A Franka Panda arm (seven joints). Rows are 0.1 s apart.
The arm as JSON. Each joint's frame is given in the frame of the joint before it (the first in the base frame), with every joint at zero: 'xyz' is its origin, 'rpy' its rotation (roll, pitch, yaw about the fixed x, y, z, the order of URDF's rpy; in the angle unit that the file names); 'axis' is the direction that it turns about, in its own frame. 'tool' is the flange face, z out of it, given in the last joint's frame.
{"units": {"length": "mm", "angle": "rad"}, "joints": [
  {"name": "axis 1", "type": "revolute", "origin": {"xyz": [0.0, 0.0, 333.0], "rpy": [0.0, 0.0, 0.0]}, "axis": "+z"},
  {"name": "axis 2", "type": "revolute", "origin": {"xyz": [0.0, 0.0, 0.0], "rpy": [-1.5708, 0.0, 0.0]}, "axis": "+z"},
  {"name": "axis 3", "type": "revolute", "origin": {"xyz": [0.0, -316.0, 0.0], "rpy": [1.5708, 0.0, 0.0]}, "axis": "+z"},
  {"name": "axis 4", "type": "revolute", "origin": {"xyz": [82.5, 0.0, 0.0], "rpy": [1.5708, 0.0, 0.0]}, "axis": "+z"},
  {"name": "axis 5", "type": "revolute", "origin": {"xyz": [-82.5, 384.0, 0.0], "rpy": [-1.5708, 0.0, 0.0]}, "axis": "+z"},
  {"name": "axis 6", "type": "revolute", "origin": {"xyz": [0.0, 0.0, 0.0], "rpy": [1.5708, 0.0, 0.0]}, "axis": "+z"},
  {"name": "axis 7", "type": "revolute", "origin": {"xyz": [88.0, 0.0, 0.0], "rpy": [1.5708, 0.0, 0.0]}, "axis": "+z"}
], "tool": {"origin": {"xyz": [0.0, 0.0, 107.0], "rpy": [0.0, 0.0, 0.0]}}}
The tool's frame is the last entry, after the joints.
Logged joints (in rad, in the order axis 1, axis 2, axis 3, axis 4, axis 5, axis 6, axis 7), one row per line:
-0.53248 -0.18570 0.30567 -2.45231 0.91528 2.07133 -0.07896
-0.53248 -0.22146 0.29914 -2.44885 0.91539 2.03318 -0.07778
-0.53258 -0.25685 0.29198 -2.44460 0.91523 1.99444 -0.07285
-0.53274 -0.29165 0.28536 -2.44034 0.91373 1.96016 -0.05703
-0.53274 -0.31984 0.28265 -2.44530 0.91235 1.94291 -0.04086
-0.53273 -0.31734 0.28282 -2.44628 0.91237 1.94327 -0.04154
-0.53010 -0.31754 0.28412 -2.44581 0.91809 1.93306 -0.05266
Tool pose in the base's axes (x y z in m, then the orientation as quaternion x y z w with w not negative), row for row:
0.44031 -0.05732 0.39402 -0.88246 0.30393 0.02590 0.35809
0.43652 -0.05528 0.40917 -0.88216 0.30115 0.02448 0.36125
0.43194 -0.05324 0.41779 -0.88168 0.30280 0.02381 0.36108
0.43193 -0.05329 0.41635 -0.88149 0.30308 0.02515 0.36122
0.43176 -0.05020 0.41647 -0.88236 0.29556 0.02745 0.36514
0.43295 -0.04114 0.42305 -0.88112 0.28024 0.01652 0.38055
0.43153 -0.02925 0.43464 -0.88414 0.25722 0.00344 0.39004
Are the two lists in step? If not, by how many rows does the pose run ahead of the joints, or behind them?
The pose runs 2 rows ahead of the joints: the pose in row i belongs to the joints in row i + 2.
